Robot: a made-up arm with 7 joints.
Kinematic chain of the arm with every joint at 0, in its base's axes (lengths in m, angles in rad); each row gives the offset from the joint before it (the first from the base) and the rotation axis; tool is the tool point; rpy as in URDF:
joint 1: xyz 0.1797 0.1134 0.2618 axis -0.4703 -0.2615 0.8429
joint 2: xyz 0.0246 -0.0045 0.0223 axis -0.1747 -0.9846 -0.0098
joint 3: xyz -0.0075 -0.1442 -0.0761 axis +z
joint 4: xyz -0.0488 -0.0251 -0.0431 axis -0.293 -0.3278 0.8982
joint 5: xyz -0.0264 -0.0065 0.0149 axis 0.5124 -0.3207 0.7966
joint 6: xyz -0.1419 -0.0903 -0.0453 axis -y
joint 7: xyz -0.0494 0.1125 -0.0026 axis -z
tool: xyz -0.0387 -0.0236 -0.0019 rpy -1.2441 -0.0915 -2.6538
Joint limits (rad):
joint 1: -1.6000..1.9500
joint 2: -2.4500..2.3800
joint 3: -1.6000..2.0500
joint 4: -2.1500..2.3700
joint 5: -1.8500..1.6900
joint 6: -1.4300..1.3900
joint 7: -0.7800..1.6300
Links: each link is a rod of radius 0.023 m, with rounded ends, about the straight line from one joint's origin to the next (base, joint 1, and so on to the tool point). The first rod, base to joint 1, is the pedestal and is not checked.
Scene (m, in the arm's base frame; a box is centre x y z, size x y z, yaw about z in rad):
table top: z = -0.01
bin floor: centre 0.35 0 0 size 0.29 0.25 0.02 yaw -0.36
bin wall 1: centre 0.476 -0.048 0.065 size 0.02 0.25 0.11 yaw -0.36
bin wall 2: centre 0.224 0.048 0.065 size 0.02 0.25 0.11 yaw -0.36
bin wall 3: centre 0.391 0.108 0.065 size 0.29 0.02 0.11 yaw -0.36
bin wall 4: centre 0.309 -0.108 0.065 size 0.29 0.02 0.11 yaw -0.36
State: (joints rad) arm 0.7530 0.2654 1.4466 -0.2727 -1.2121 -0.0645 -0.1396
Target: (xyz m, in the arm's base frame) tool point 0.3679 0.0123 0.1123
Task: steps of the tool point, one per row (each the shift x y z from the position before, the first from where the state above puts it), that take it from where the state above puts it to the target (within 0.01 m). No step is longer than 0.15 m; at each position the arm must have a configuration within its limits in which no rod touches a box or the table.
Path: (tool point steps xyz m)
1: 0.0485 0.0624 -0.0105
2: 0.0441 0.0847 -0.0182
3: 0.0199 0.1039 -0.0174
4: -0.0019 -0.0054 -0.0408
5: -0.0006 0.0012 -0.0356
6: 0.0025 0.0042 -0.0290

